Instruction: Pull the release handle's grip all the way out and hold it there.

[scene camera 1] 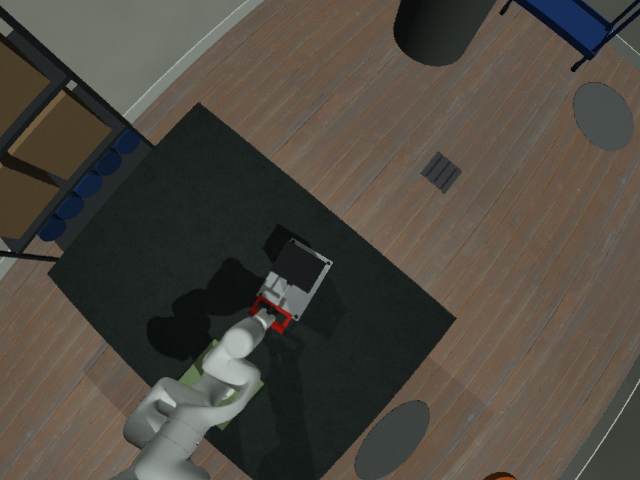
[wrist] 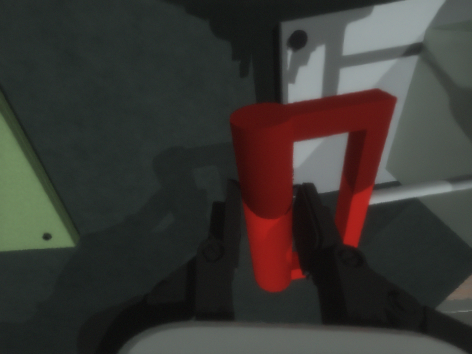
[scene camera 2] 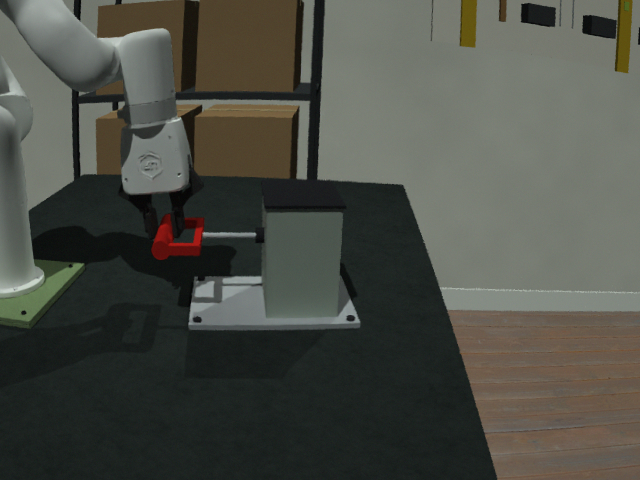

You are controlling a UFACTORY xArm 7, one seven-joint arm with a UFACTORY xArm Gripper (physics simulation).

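The release handle is a red frame with a round grip bar [scene camera 2: 162, 238] [wrist: 265, 165]. In the scene camera 1 view part of the red handle [scene camera 1: 279, 323] shows beside the arm's wrist. A light metal rod [scene camera 2: 230, 235] [wrist: 420, 191] runs level from the frame to a black collar on the pale housing [scene camera 2: 302, 258]; a long stretch of rod shows outside. The housing has a black top [scene camera 1: 300, 266] and stands on a light base plate [scene camera 2: 232, 321]. My gripper [scene camera 2: 164, 229] [wrist: 266, 200] is shut on the grip bar, one finger outside it and one inside the frame's opening.
The arm stands on a green base plate [scene camera 1: 223, 421] [scene camera 2: 56, 281] [wrist: 30, 200] on the dark mat [scene camera 1: 170, 170] [scene camera 2: 336, 413]. A shelf rack [scene camera 2: 316, 93] with cardboard boxes [scene camera 2: 248, 46] stands behind. A dark cylinder [scene camera 1: 439, 31] and a blue cart [scene camera 1: 563, 23] stand at the top right in scene camera 1.
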